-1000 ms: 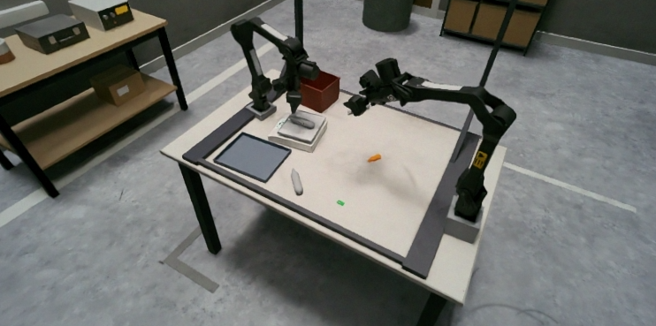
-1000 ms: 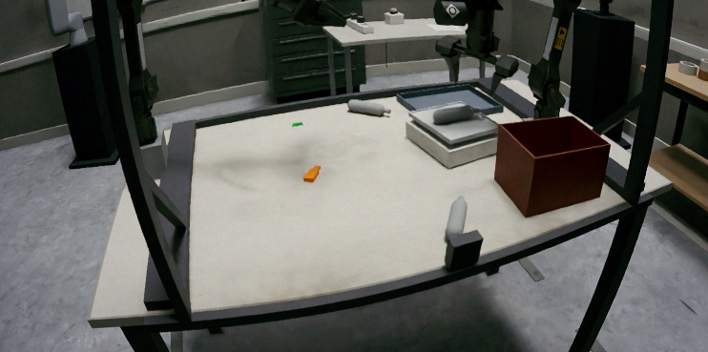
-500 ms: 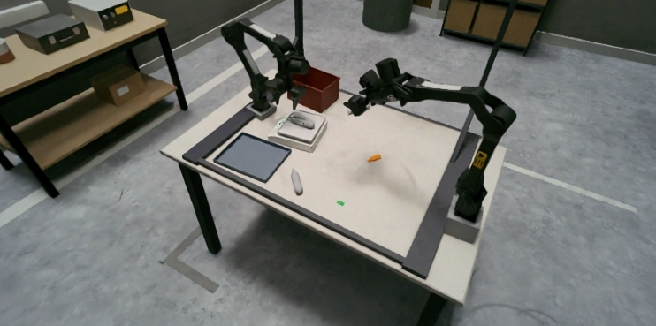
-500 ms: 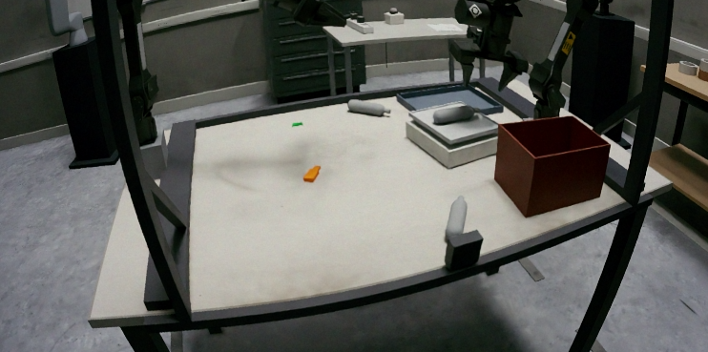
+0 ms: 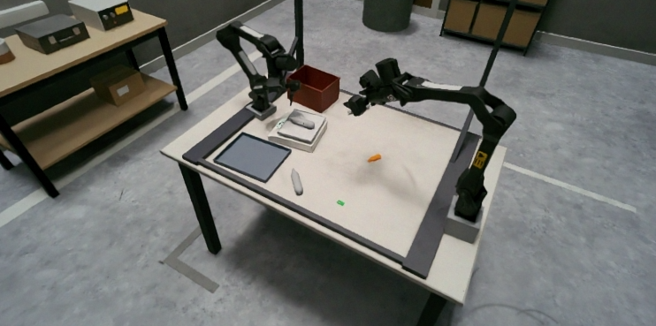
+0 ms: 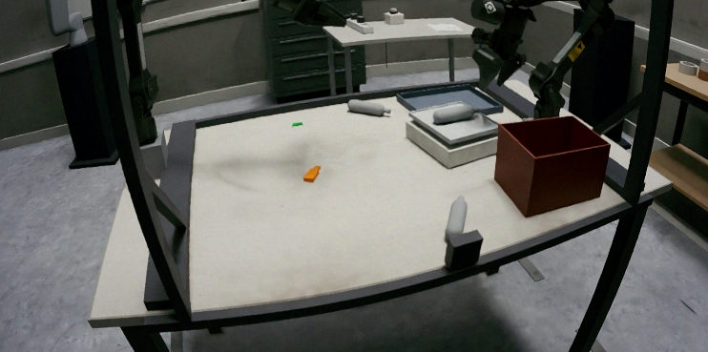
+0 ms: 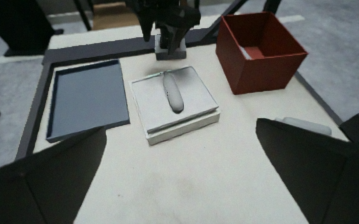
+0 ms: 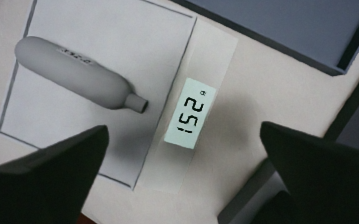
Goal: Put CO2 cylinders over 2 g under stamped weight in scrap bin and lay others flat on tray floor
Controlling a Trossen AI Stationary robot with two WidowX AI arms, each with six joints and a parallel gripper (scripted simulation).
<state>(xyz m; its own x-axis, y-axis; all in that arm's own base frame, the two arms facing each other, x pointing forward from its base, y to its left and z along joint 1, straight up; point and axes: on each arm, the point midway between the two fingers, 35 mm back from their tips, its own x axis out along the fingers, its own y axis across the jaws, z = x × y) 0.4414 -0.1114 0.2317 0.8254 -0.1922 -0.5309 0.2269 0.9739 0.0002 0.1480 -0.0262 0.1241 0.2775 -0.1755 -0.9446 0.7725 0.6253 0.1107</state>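
The blue-grey tray lies 210 mm ahead of my right hand, 150 mm below it and 50 mm to the left of it. Also, from my right hand: small green piece (460 mm to the left, 160 mm ahead, 150 mm below); red scrap bin (260 mm behind, 120 mm below, 40 mm to the right); small orange piece (420 mm to the left, 150 mm below, 100 mm behind).
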